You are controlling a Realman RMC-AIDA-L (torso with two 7-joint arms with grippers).
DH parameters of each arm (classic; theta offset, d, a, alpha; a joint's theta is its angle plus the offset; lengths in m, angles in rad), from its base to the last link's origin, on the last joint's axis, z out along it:
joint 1: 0 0.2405 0 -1.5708
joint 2: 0 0 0 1.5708
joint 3: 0 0.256 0 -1.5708
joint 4: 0 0 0 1.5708
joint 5: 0 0.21 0 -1.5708
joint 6: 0 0 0 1.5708
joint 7: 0 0.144 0 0
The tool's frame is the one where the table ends.
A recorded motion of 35 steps. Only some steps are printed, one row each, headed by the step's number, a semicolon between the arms.
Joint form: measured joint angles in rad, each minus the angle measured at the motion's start. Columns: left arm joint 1, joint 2, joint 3, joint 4, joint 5, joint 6, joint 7; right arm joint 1, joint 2, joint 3, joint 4, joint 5, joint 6, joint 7.
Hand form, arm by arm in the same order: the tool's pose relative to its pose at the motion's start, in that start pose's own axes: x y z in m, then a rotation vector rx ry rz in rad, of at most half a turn. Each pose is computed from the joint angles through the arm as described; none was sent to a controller.
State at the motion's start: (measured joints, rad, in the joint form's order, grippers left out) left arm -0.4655 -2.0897 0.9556 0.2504 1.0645 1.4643 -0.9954; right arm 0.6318 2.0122 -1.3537 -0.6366 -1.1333 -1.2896 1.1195
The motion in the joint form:
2: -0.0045 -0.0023 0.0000 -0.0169 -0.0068 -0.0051 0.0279; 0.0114 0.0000 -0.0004 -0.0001 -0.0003 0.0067 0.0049
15: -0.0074 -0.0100 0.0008 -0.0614 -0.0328 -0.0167 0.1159; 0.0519 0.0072 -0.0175 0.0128 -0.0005 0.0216 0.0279
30: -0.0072 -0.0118 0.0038 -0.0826 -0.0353 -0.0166 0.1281; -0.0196 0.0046 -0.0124 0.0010 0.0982 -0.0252 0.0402
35: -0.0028 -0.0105 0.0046 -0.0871 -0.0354 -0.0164 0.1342; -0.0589 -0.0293 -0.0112 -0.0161 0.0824 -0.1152 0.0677
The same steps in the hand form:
2: -0.0030 0.0005 0.0005 0.0092 -0.0015 0.0120; -0.0026 -0.0015 0.0035 -0.0023 0.0001 -0.0028
15: -0.0120 0.0017 -0.0016 0.0438 -0.0025 0.0528; -0.0069 -0.0005 0.0188 -0.0306 0.0057 0.0090
30: -0.0169 0.0036 -0.0035 0.0498 -0.0104 0.0448; -0.0066 0.0018 -0.0038 0.0193 -0.0871 0.0833
35: -0.0183 0.0034 -0.0059 0.0550 -0.0141 0.0467; -0.0074 0.0078 -0.0252 -0.0338 -0.0865 0.0912

